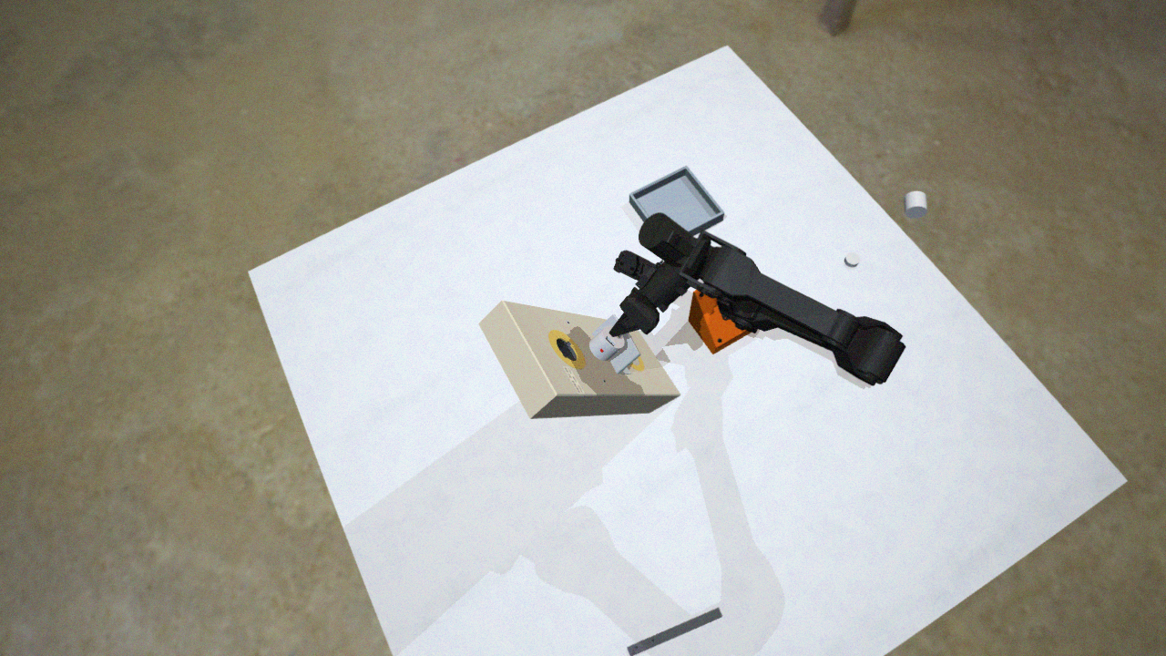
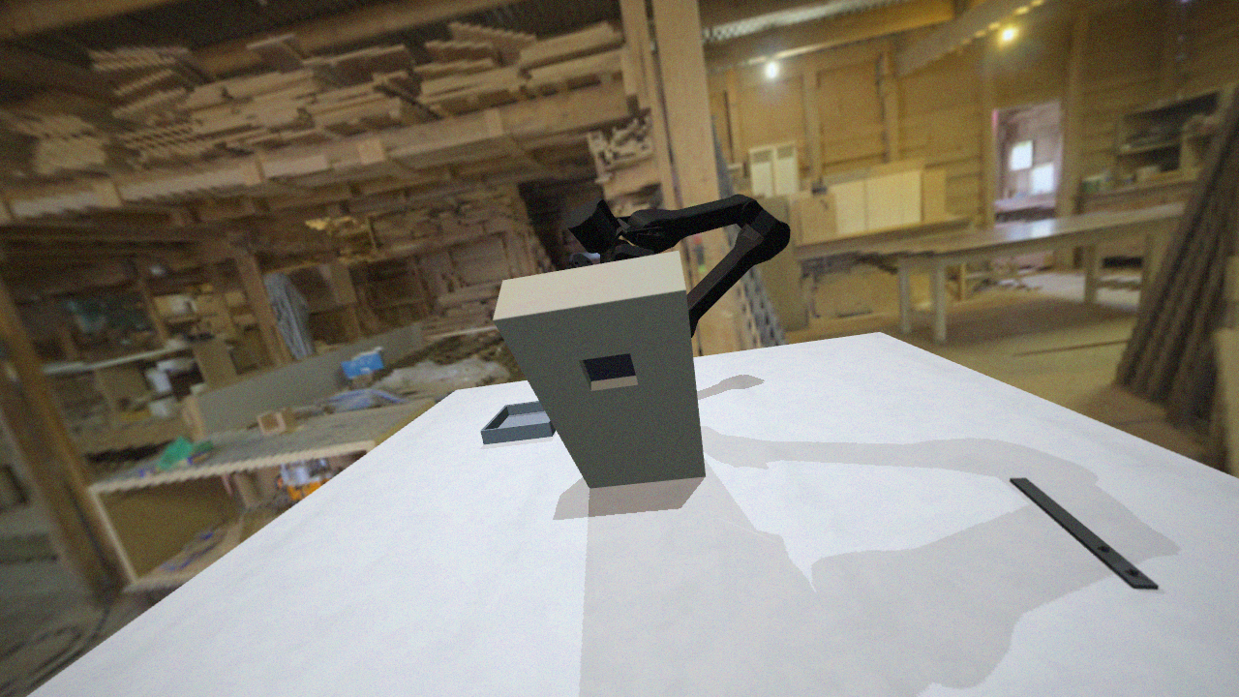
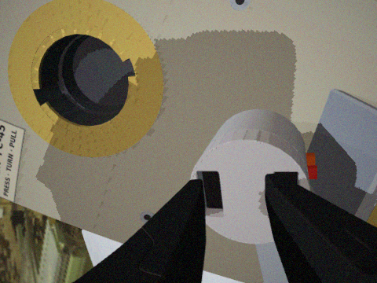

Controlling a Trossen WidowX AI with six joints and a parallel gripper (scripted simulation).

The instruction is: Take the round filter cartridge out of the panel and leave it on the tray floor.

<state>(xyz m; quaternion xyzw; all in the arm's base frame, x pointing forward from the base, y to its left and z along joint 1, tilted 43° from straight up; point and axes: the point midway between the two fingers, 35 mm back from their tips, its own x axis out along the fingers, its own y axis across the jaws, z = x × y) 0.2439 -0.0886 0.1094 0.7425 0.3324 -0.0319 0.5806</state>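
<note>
The round pale filter cartridge is 20 mm below my gripper tip, 10 mm to the left of it and 10 mm ahead of it. The rest, counted from my gripper tip: beige service panel: 50 mm below, 50 mm ahead; grey-blue tray: 300 mm behind, 290 mm to the right, 220 mm below; small white cylinder: 570 mm behind, 220 mm below, 10 mm to the right.
</note>
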